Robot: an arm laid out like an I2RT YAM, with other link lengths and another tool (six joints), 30 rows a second.
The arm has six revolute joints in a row. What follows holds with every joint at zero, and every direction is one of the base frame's. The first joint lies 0.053 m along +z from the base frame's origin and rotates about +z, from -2.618 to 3.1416 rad. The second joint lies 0.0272 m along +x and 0.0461 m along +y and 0.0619 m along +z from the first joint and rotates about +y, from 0 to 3.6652 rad. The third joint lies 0.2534 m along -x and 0.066 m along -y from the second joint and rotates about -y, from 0 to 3.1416 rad. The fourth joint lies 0.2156 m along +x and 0.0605 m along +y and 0.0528 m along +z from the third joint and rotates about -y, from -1.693 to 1.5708 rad. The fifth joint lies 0.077 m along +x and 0.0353 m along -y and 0.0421 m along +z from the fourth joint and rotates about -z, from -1.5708 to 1.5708 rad. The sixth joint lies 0.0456 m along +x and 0.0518 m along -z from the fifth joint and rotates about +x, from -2.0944 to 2.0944 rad. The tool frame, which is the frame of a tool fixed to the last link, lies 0.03 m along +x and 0.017 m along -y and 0.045 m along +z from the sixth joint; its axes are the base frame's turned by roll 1.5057, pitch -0.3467 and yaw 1.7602 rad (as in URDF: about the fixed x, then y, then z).
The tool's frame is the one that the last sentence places.
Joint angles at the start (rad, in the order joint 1, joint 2, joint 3, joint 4, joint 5, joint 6): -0.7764, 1.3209, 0.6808, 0.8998, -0.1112, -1.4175
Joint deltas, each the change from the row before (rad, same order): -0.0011, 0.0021, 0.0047, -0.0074, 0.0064, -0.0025; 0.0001, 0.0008, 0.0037, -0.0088, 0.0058, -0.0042; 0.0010, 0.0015, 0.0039, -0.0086, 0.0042, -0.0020; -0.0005, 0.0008, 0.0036, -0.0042, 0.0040, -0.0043; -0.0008, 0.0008, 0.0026, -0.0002, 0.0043, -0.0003; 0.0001, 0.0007, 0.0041, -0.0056, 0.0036, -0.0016; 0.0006, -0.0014, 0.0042, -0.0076, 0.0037, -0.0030; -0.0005, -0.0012, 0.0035, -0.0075, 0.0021, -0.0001; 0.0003, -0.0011, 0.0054, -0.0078, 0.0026, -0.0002; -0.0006, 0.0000, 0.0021, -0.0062, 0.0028, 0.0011
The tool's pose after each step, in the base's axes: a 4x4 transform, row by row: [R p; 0 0 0 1], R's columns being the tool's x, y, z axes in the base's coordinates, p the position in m. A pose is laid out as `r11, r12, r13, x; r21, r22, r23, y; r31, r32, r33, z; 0, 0, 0, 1`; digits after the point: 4 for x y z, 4 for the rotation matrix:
0.3174, 0.4612, 0.8286, 0.2589; 0.3240, 0.7684, -0.5519, -0.1778; -0.8912, 0.4436, 0.0945, 0.3254; 0, 0, 0, 1
0.3144, 0.4688, 0.8254, 0.2595; 0.3237, 0.7645, -0.5575, -0.1787; -0.8924, 0.4425, 0.0886, 0.3251; 0, 0, 0, 1
0.3112, 0.4737, 0.8239, 0.2602; 0.3258, 0.7612, -0.5607, -0.1794; -0.8928, 0.4429, 0.0826, 0.3248; 0, 0, 0, 1
0.3103, 0.4791, 0.8211, 0.2605; 0.3227, 0.7594, -0.5650, -0.1802; -0.8942, 0.4403, 0.0810, 0.3250; 0, 0, 0, 1
0.3134, 0.4822, 0.8181, 0.2605; 0.3206, 0.7572, -0.5691, -0.1810; -0.8939, 0.4406, 0.0828, 0.3257; 0, 0, 0, 1
0.3129, 0.4859, 0.8161, 0.2609; 0.3202, 0.7549, -0.5723, -0.1816; -0.8942, 0.4404, 0.0806, 0.3261; 0, 0, 0, 1
0.3117, 0.4899, 0.8142, 0.2612; 0.3189, 0.7532, -0.5753, -0.1819; -0.8951, 0.4389, 0.0786, 0.3268; 0, 0, 0, 1
0.3110, 0.4926, 0.8128, 0.2612; 0.3201, 0.7510, -0.5775, -0.1823; -0.8949, 0.4398, 0.0759, 0.3274; 0, 0, 0, 1
0.3111, 0.4945, 0.8116, 0.2615; 0.3205, 0.7493, -0.5795, -0.1827; -0.8947, 0.4404, 0.0747, 0.3285; 0, 0, 0, 1
0.3105, 0.4976, 0.8099, 0.2615; 0.3232, 0.7460, -0.5823, -0.1834; -0.8939, 0.4426, 0.0708, 0.3284; 0, 0, 0, 1

